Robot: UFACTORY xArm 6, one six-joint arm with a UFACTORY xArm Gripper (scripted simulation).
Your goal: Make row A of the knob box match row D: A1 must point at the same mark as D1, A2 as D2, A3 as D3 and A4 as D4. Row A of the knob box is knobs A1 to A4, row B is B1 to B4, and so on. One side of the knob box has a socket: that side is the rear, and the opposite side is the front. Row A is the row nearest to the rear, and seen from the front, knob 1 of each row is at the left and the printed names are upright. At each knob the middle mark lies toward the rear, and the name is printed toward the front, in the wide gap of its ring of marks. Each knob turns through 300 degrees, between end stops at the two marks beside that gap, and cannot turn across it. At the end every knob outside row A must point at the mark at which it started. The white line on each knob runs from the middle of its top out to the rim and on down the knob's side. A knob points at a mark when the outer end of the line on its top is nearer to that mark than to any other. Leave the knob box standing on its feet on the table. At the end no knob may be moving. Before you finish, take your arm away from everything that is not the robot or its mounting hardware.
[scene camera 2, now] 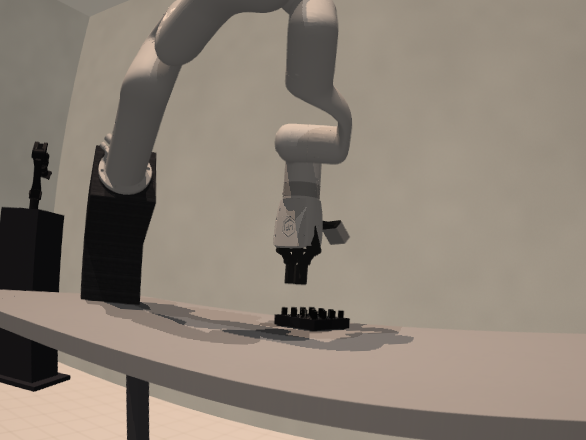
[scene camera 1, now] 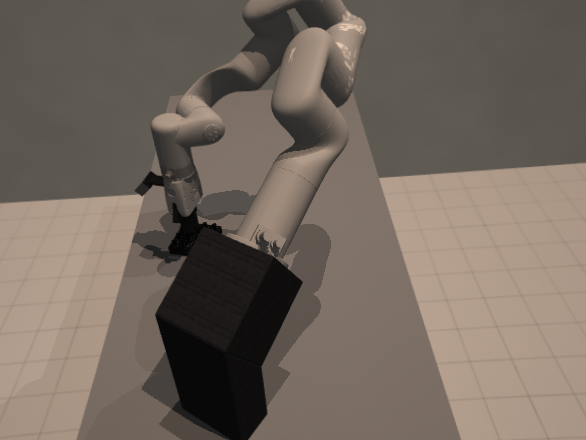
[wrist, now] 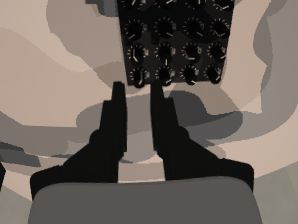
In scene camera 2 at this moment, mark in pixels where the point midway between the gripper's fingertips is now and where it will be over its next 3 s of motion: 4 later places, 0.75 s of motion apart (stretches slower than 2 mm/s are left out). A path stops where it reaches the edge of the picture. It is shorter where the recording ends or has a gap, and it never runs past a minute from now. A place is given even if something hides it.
My gripper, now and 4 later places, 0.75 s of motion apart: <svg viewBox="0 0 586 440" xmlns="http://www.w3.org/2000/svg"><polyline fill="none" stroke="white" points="295,284 295,288 294,300 294,305 293,310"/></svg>
